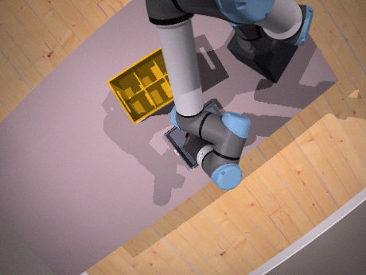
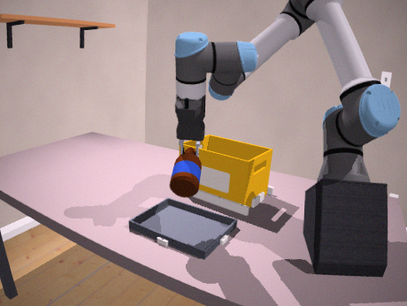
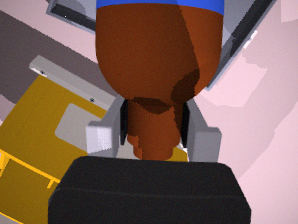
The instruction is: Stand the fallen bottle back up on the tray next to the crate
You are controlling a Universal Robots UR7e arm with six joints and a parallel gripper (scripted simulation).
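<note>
Right now my hand is 1 cm past the bottle, 4 cm to the right of it and 2 cm above it. The rest, counted from my hand: dark grey tray 1 cm behind, 5 cm to the left, 19 cm below; yellow crate 3 cm behind, 24 cm to the right, 12 cm below.
</note>
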